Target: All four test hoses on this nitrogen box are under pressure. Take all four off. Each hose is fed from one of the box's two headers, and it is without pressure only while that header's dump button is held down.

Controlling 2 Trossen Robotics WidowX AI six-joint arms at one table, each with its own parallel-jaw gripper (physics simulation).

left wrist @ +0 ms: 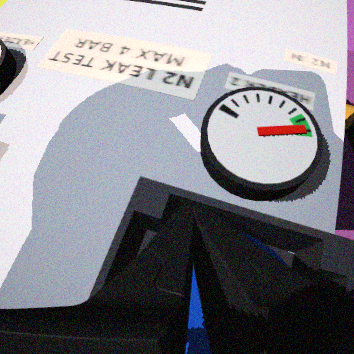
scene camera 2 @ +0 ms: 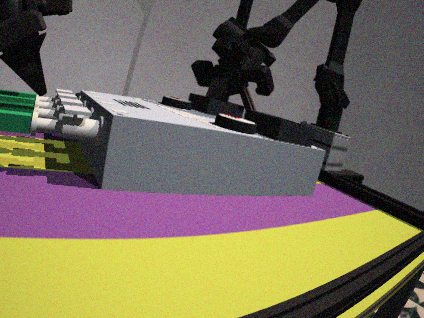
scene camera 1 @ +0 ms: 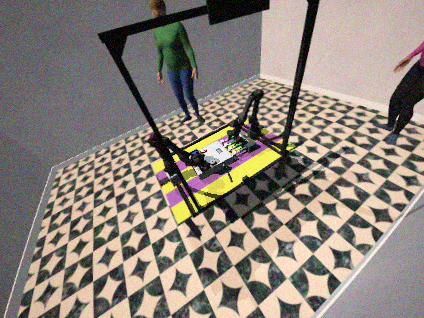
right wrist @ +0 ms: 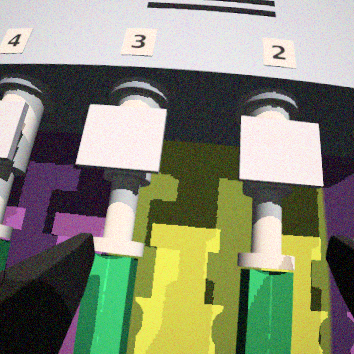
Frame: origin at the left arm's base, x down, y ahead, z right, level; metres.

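Seen in the pictures: left gripper, between the fingertips: (left wrist: 190, 216) (scene camera 2: 207, 98) (scene camera 1: 206, 162); right gripper, between the fingertips: (scene camera 2: 41, 91) (scene camera 1: 231, 143) (right wrist: 212, 246); left arm's base, origin of its link: (scene camera 2: 326, 129) (scene camera 1: 172, 172); right arm's base, origin of its link: (scene camera 1: 254, 129).
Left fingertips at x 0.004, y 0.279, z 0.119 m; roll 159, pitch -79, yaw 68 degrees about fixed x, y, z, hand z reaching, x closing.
Note:
Pixels of each thing's top centre, then the offset from my left fingertips to it. "*": a spot on its surface instead. Level surfaces: height alone.
- Hose 3, a spot on its surface: (right wrist: 106, 305) * dx +0.043, dy +0.348, dz +0.009 m
- hose 2, a spot on its surface: (right wrist: 267, 310) * dx +0.043, dy +0.354, dz -0.058 m
- hose 4, a spot on its surface: (right wrist: 3, 255) * dx +0.059, dy +0.326, dz +0.069 m
- blue button, centre of its top: (left wrist: 210, 324) dx +0.011, dy -0.035, dz +0.013 m
- second gauge, a spot on its surface: (left wrist: 6, 70) * dx +0.020, dy +0.080, dz -0.133 m
- purple striped table top, height of its surface: dx +0.107 m
The nitrogen box (scene camera 1: 216, 151) (scene camera 2: 210, 160) (right wrist: 210, 40) has green-ended hoses at one end. Hose 3 (right wrist: 106, 305) and hose 2 (right wrist: 267, 310) sit in line with their white couplings; part of hose 4 (right wrist: 3, 255) shows at the left edge. Hose 1 does not show in the right wrist view. The header 2 gauge (left wrist: 262, 142) (scene camera 2: 235, 123) has its red needle in the green band. My left gripper (left wrist: 190, 216) is shut and empty over a blue button (left wrist: 196, 312), largely hidden by the fingers; contact cannot be told. My right gripper (right wrist: 212, 246) is open above hoses 2 and 3, its fingertips apart at either side.
A black raised housing (left wrist: 155, 190) (scene camera 2: 280, 127) surrounds the blue button. A second gauge (left wrist: 6, 70) is cut off at the left edge of the left wrist view. The box stands on a yellow and purple striped table top (scene camera 2: 200, 270) with a dark rim. A black frame post (scene camera 1: 300, 75) rises beside the table.

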